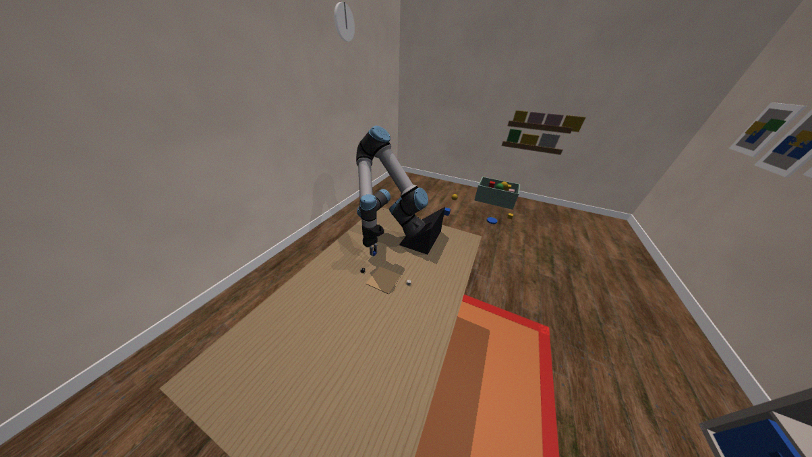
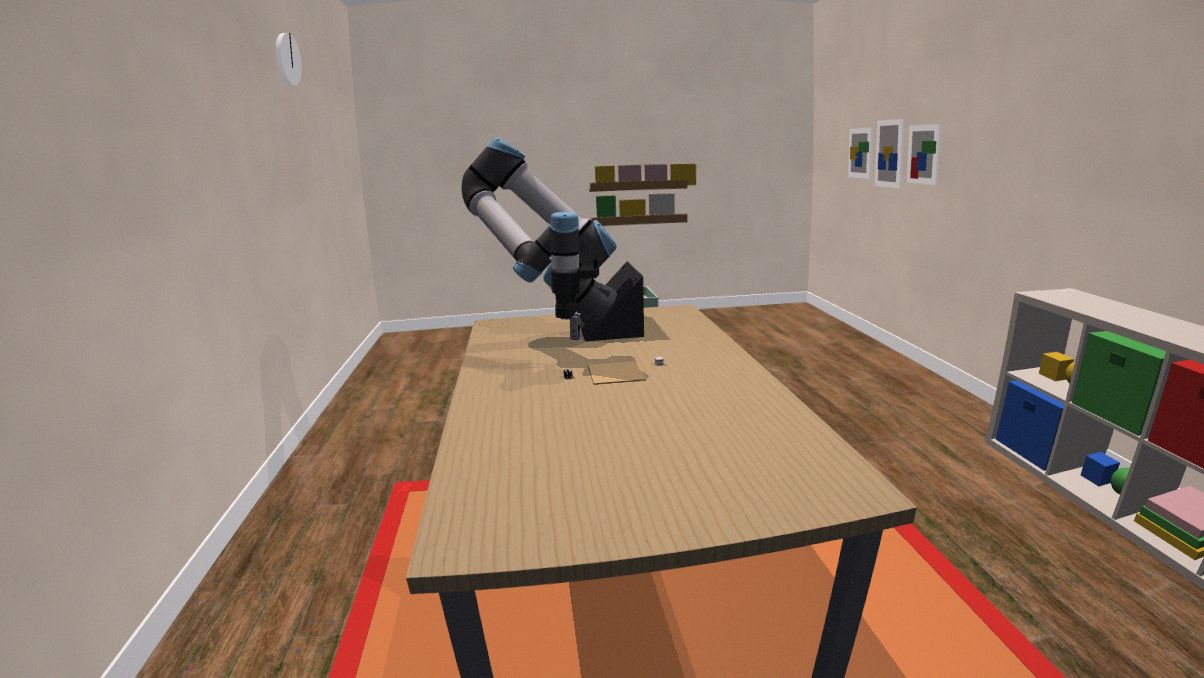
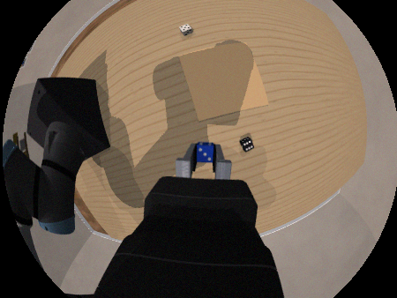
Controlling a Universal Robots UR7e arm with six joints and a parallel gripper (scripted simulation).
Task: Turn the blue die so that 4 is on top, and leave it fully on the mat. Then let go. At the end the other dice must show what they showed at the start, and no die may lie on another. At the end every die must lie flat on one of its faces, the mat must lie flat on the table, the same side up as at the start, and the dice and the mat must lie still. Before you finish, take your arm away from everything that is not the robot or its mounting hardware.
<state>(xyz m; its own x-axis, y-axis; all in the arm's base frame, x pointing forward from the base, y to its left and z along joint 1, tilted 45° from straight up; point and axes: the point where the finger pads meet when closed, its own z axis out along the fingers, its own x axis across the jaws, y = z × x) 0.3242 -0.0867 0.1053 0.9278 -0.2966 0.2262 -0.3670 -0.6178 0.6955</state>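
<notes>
My gripper is now 10 mm above the blue die. The rest, counted from my hand: tan mat: 110 mm below, 100 mm to the left, 70 mm ahead; then white die: 230 mm to the left, 100 mm below, 40 mm ahead; then black die: 100 mm below, 70 mm ahead, 40 mm to the right.
</notes>
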